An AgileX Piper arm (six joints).
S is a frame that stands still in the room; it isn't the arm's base.
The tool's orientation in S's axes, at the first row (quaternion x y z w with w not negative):
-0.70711, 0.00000, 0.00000, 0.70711
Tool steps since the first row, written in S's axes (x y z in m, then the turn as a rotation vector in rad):
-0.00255, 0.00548, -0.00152, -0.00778, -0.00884, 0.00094
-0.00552, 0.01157, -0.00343, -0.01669, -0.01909, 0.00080
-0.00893, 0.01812, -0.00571, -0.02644, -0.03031, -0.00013
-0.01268, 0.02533, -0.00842, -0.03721, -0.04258, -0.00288
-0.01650, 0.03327, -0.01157, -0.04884, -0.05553, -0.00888
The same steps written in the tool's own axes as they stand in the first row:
-0.00255, 0.00152, 0.00548, -0.00778, -0.00094, -0.00884
-0.00552, 0.00343, 0.01157, -0.01669, -0.00080, -0.01909
-0.00893, 0.00571, 0.01812, -0.02644, 0.00013, -0.03031
-0.01268, 0.00842, 0.02533, -0.03721, 0.00288, -0.04258
-0.01650, 0.01157, 0.03327, -0.04884, 0.00888, -0.05553

